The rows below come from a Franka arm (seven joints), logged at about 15 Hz.
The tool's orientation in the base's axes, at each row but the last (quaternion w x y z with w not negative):
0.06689 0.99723 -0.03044 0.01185
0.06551 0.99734 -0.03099 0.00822
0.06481 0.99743 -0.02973 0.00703
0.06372 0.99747 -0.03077 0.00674
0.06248 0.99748 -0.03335 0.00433
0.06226 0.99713 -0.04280 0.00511
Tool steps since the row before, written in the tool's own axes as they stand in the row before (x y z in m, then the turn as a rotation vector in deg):
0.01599 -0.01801 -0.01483 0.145 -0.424 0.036
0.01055 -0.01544 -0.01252 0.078 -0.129 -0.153
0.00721 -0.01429 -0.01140 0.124 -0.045 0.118
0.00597 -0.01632 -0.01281 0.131 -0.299 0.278
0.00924 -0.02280 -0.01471 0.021 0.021 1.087
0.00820 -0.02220 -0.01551 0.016 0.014 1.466
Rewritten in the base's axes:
0.01679 0.01886 0.01275 0.172 0.406 -0.088
0.01134 0.01628 0.01062 0.084 0.143 0.136
0.00794 0.01520 0.00959 0.128 0.022 -0.121
0.00685 0.01743 0.01074 0.152 0.253 -0.311
0.01068 0.02380 0.01188 0.024 -0.158 -1.076
0.01000 0.02318 0.01277 0.022 -0.198 -1.453

